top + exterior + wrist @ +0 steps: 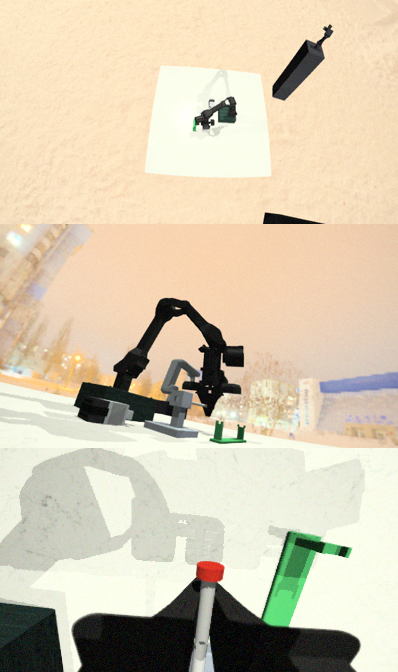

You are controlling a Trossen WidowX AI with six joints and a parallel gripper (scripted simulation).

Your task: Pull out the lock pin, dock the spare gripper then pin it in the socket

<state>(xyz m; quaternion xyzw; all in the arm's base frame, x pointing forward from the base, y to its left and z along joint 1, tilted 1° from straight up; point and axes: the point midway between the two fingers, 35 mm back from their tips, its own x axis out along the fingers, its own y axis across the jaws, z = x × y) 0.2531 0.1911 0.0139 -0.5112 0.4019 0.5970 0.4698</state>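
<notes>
My gripper tip is now 10 cm short of the green cradle, 1 cm to the left of it and 3 cm above it. Round my gripper tip: spare gripper (2 cm behind, 28 cm to the right, 3 cm below); grey mount (2 cm ahead, 14 cm to the right).
</notes>
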